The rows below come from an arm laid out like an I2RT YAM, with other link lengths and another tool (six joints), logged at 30 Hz.
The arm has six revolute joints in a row. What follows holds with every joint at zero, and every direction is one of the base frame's. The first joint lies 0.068 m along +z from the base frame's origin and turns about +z. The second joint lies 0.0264 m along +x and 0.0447 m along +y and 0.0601 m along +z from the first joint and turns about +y. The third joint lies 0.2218 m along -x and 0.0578 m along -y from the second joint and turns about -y. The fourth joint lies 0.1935 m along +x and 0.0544 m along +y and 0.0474 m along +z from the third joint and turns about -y. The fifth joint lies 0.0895 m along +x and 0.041 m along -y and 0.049 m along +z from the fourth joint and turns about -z. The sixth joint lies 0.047 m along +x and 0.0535 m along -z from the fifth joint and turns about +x. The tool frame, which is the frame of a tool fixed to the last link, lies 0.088 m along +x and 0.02 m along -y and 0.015 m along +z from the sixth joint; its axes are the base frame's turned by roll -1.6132, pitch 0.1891 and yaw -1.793 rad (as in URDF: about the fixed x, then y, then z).
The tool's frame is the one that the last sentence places.
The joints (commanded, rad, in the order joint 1, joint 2, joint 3, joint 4, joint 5, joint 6), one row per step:
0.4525, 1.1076, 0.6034, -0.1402, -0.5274, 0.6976
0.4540, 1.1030, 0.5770, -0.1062, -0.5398, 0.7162
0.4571, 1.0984, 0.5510, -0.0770, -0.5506, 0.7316
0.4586, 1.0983, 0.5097, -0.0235, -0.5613, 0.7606
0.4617, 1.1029, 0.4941, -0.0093, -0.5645, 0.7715
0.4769, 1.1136, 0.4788, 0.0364, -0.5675, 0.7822
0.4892, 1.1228, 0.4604, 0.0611, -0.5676, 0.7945
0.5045, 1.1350, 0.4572, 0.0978, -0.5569, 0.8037
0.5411, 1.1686, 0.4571, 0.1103, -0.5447, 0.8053
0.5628, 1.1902, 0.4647, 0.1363, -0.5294, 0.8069
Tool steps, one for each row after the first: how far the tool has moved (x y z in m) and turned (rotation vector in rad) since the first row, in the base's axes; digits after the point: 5 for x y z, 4 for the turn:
-0.00205, 0.00129, -0.00256, 0.0194, 0.0064, 0.0019
-0.00480, 0.00252, -0.00574, 0.0346, 0.0141, 0.0060
-0.00742, 0.00330, -0.01165, 0.0569, 0.0282, 0.0018
-0.00957, 0.00370, -0.01611, 0.0601, 0.0430, 0.0019
-0.01023, 0.00870, -0.01656, 0.0742, 0.0350, 0.0149
-0.01327, 0.01115, -0.02145, 0.0774, 0.0477, 0.0210
-0.01173, 0.01548, -0.01983, 0.0855, 0.0335, 0.0239
-0.01645, 0.02325, -0.02693, 0.0693, 0.0511, 0.0486
-0.01517, 0.02924, -0.02591, 0.0683, 0.0379, 0.0573

